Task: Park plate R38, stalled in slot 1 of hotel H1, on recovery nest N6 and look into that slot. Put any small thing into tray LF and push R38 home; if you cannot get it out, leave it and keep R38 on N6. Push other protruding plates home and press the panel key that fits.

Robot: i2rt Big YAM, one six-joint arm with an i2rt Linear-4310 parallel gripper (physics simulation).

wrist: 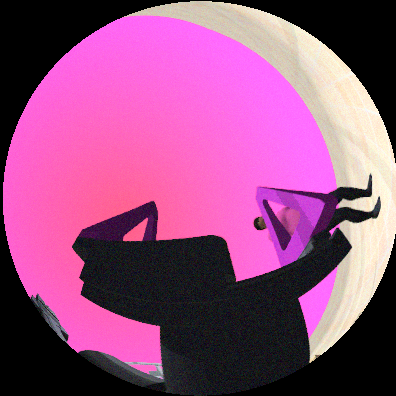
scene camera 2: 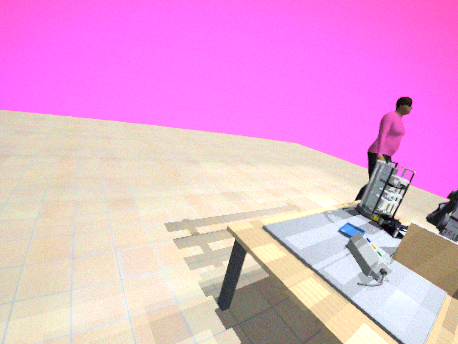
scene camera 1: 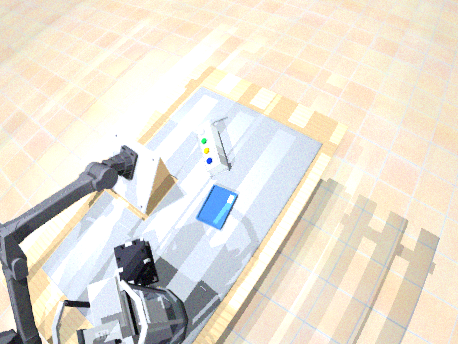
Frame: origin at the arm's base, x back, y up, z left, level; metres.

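Seen in the pictures: gripper, fingertip midpoint: (wrist: 206, 199); arm's base at its link origin: (scene camera 2: 441, 247) (scene camera 1: 128, 162).
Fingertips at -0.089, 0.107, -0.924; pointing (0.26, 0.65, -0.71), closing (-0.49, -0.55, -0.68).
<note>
Offsets run from my fingertips to a thing's top centre, as dx, dy, dz. "pt": to the spot under its first point. Level surfaces: height alone.
My gripper (wrist: 206, 199) is open and empty, with its purple fingers wide apart and turned towards the background and a person. The grey tower rack @(-0.336, +0.156, +0.524) (scene camera 2: 376, 185) stands at the table's far end; pale plates show in it, but labels, slots and R38 cannot be made out. In scene camera 1, parts of the rack structure (scene camera 1: 104, 300) fill the lower left. A black block @(-0.162, -0.167, +0.645) (scene camera 1: 134, 261) (scene camera 2: 393, 227), possibly the nest, is beside it. The blue tray @(-0.269, -0.226, +1.004) (scene camera 1: 215, 206) (scene camera 2: 351, 230) lies on the mat. The key panel @(-0.103, -0.159, +1.196) (scene camera 1: 216, 150) (scene camera 2: 367, 256) has green, yellow and blue keys.
The arm (scene camera 1: 65, 200) is mounted on a tilted white board (scene camera 1: 145, 175) with wooden sides, left of the panel. A cable @(pt -0.017, -0.237, +1.344) (scene camera 2: 370, 284) comes off the panel. A grey mat @(dy -0.243) (scene camera 1: 280, 165) (scene camera 2: 310, 250) covers the wooden table. A person (scene camera 2: 390, 131) (wrist: 350, 192) stands behind the rack.
</note>
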